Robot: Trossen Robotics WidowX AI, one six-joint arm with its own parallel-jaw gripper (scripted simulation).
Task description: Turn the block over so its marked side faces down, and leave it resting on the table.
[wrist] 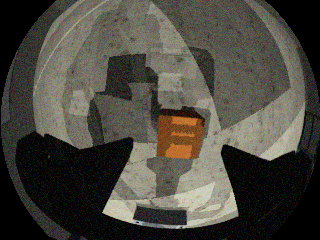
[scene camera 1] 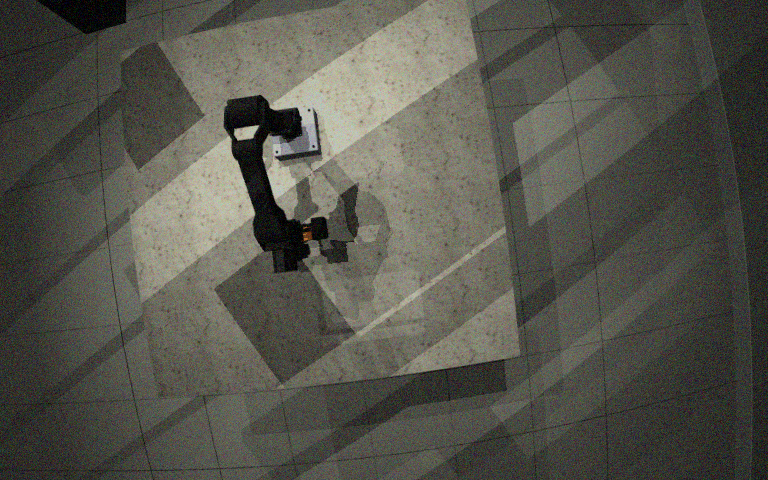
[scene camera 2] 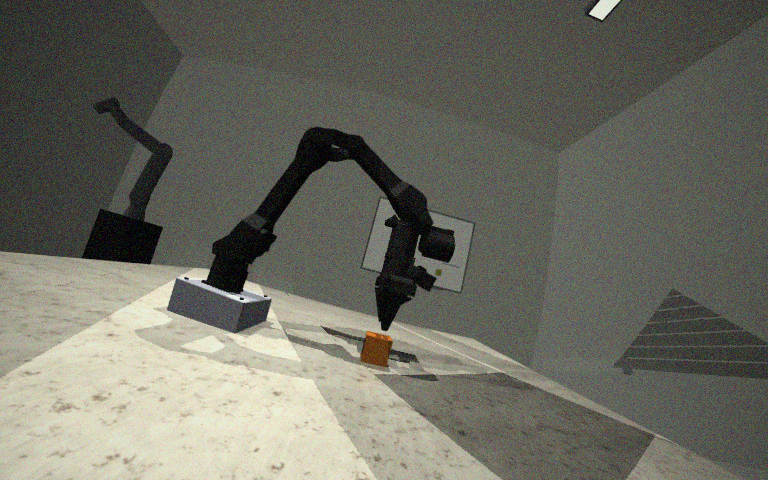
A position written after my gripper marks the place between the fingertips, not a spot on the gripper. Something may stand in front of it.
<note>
My gripper [scene camera 2: 382, 325] is open, holding nothing. Further things: an orange block [scene camera 2: 377, 347].
The orange block also shows in the wrist view [wrist: 179, 131]. My gripper is seen too in the wrist view [wrist: 179, 147] and in scene camera 1 [scene camera 1: 302, 232].
</note>
